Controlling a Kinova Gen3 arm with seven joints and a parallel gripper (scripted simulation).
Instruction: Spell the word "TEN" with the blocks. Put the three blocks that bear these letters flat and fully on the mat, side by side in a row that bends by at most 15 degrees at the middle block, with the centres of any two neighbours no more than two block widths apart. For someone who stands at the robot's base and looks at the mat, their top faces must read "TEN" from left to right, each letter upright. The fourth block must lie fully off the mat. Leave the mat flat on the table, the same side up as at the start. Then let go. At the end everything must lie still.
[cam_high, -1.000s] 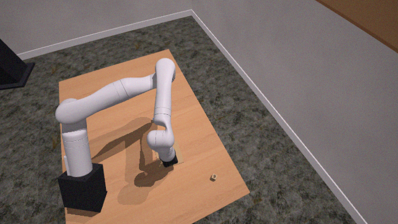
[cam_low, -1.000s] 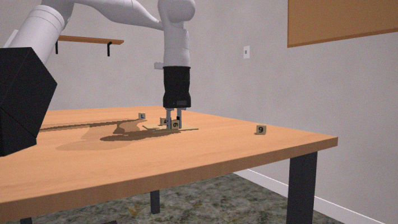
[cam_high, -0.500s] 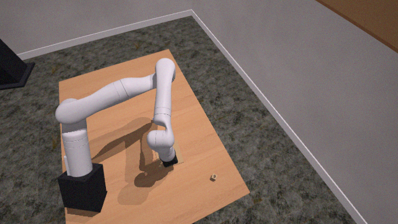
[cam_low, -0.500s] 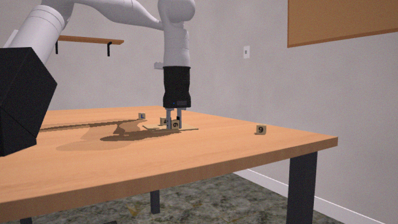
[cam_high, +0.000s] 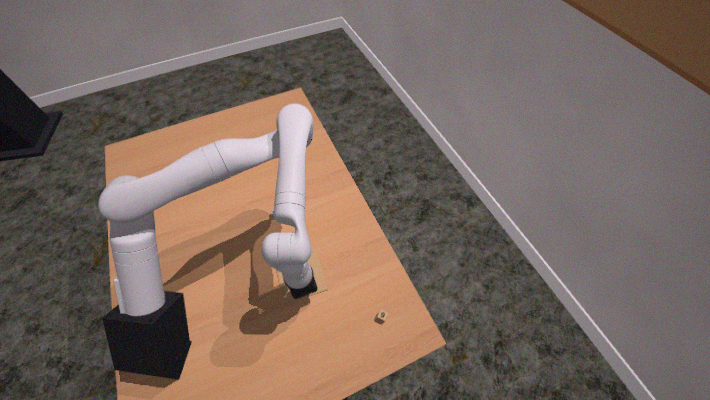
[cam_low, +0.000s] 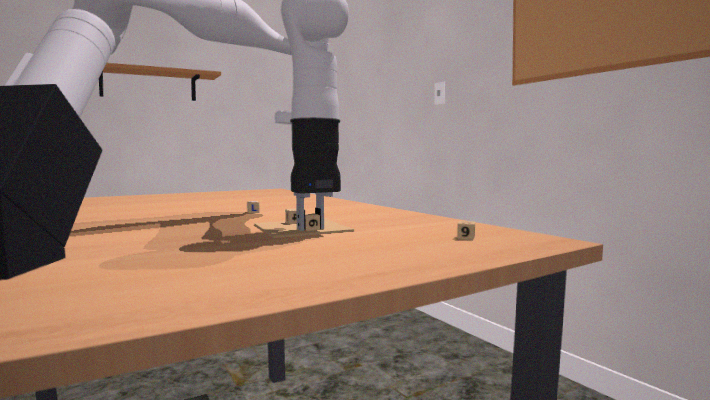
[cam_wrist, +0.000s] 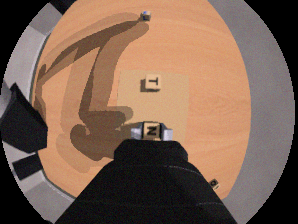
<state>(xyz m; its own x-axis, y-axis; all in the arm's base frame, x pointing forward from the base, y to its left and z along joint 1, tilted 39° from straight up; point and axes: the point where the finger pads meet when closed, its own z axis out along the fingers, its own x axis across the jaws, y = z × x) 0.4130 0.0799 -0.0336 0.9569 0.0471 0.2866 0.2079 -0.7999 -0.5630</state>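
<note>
My hand is 1 cm past the mat, 4 cm to the right of it and 2 cm above it.
</note>
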